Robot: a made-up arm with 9 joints. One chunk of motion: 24 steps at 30 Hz.
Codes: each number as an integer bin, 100 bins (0 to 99) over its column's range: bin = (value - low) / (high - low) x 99, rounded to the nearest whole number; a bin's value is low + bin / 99 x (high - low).
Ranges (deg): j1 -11..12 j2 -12..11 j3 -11..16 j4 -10..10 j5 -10..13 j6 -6..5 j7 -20..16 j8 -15..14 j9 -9..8
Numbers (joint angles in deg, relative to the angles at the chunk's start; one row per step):
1: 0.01 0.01 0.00 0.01 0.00 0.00 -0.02 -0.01 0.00
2: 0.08 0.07 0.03 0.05 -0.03 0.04 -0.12 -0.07 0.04
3: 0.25 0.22 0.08 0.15 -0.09 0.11 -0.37 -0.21 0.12
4: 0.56 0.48 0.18 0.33 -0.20 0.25 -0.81 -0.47 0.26
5: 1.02 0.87 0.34 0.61 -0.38 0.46 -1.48 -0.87 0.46
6: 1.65 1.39 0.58 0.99 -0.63 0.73 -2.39 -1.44 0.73
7: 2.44 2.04 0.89 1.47 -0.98 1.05 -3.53 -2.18 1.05
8: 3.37 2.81 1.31 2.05 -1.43 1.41 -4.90 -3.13 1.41
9: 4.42 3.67 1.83 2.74 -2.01 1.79 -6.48 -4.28 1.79
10: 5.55 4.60 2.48 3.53 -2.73 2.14 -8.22 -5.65 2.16
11: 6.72 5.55 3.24 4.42 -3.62 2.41 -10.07 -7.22 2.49
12: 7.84 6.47 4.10 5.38 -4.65 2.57 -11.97 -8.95 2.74
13: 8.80 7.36 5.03 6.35 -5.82 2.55 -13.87 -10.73 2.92
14: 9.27 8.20 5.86 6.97 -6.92 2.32 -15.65 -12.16 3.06
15: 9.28 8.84 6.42 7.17 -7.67 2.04 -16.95 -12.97 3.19
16: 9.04 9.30 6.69 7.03 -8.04 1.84 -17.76 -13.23 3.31
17: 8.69 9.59 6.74 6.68 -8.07 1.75 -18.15 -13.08 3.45
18: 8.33 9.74 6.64 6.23 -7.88 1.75 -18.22 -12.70 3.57
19: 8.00 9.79 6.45 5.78 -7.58 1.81 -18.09 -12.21 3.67
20: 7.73 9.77 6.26 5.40 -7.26 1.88 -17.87 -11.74 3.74
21: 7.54 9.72 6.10 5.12 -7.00 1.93 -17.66 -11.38 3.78
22: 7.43 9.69 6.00 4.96 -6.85 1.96 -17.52 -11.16 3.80
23: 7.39 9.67 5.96 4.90 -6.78 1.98 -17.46 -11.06 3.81
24: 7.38 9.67 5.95 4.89 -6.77 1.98 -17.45 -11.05 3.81
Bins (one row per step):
1: 47 52 40 50 43 54 55 51 52
2: 48 52 40 50 43 54 55 51 53
3: 48 53 41 50 43 55 54 50 53
4: 50 54 41 51 42 56 53 50 54
5: 52 55 42 53 41 58 51 48 55
6: 54 58 42 54 40 61 48 46 57
7: 58 60 44 57 39 63 45 44 59
8: 62 64 45 60 37 67 42 41 61
9: 66 67 47 63 34 70 37 37 63
10: 71 71 49 67 31 73 32 32 65
11: 76 76 52 71 27 76 27 27 67
12: 81 80 55 76 23 77 22 21 68
13: 85 83 59 81 18 77 17 15 69
14: 87 87 62 84 13 75 12 10 70
15: 87 90 64 85 10 72 8 7 71
16: 86 92 65 84 8 71 6 6 72
17: 85 93 65 83 8 70 5 7 73
18: 83 94 65 80 9 70 5 8 73
19: 82 94 64 78 10 70 5 10 74
20: 81 94 63 76 12 71 6 11 74
21: 80 93 63 75 13 71 6 12 74
22: 79 93 62 74 14 72 7 13 75
23: 79 93 62 74 14 72 7 13 75
24: 79 93 62 74 14 72 7 13 75

